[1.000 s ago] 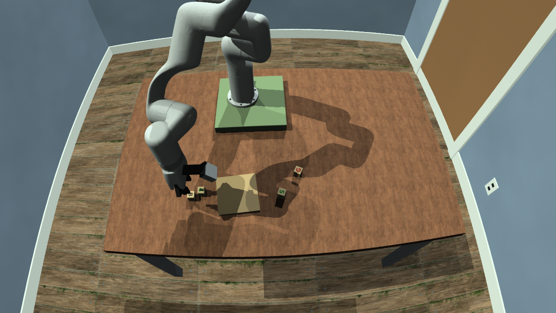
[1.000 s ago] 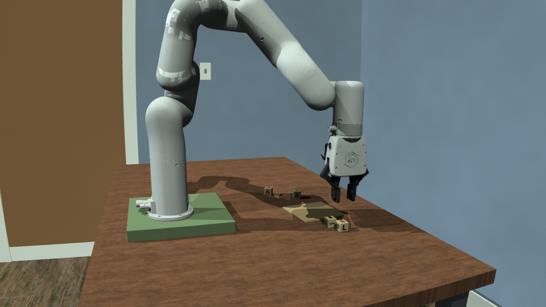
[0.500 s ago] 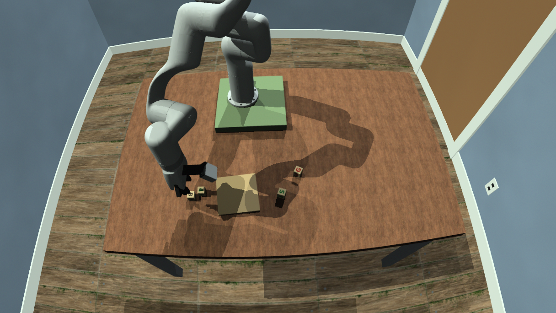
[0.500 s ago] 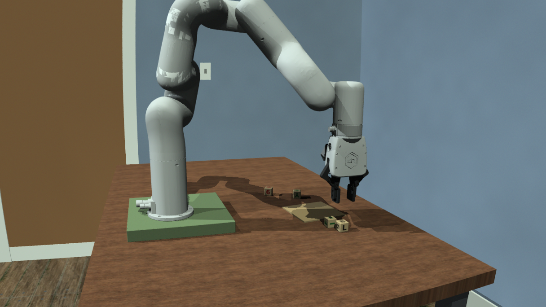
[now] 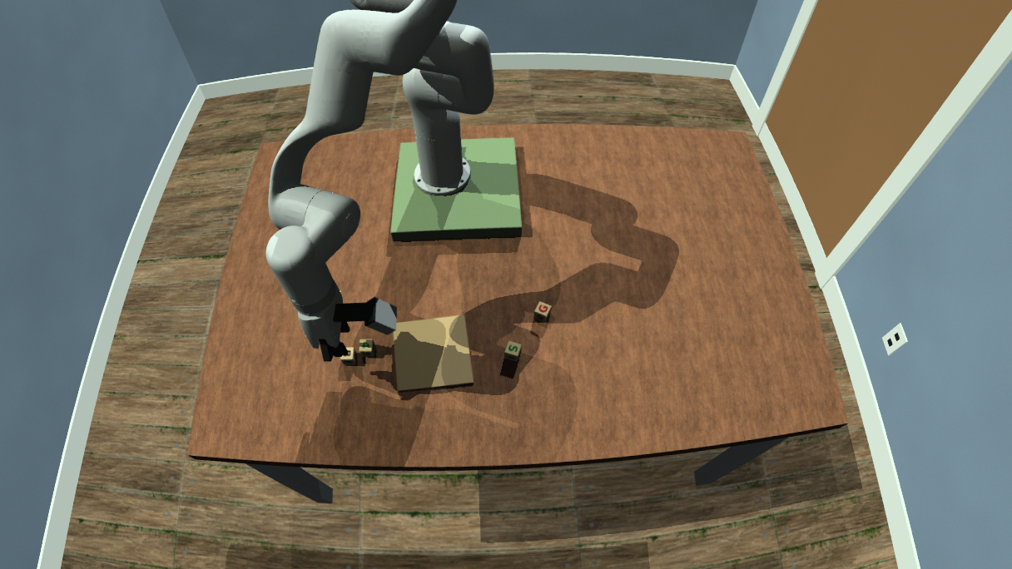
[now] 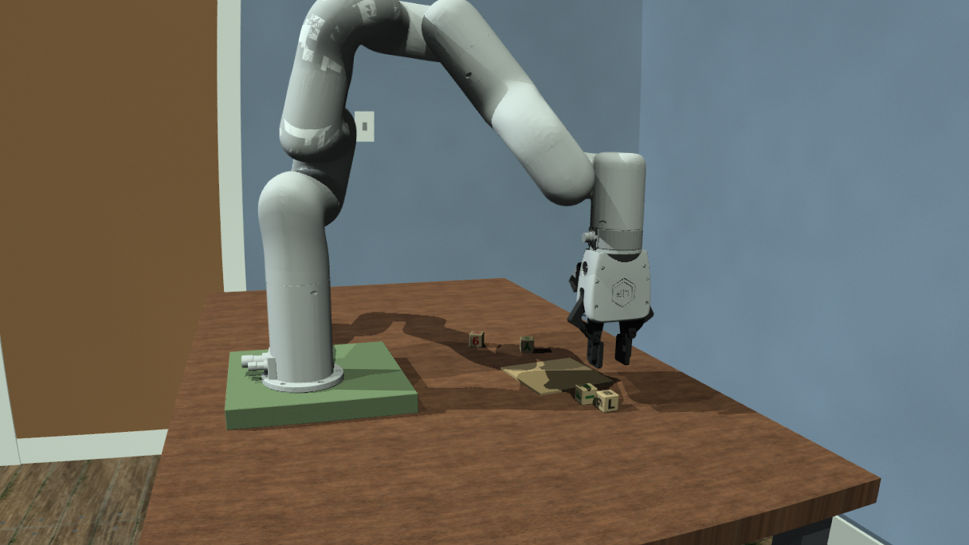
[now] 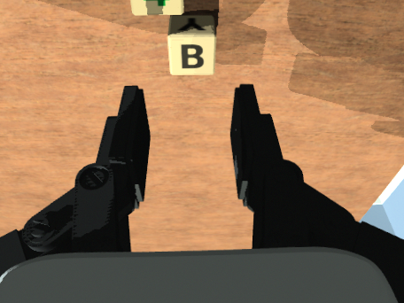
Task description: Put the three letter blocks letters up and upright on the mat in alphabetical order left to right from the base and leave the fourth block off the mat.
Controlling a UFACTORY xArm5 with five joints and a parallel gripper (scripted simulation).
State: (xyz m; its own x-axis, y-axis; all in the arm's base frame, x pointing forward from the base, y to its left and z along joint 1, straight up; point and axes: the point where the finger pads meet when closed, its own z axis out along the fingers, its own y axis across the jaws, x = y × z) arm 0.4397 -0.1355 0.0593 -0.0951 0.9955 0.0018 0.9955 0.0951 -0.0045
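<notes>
My gripper is now 2 cm past the cream block, 3 cm to the right of it and 8 cm above it. Round my hand: tan mat 2 cm behind, 16 cm to the left, 9 cm below.
</notes>
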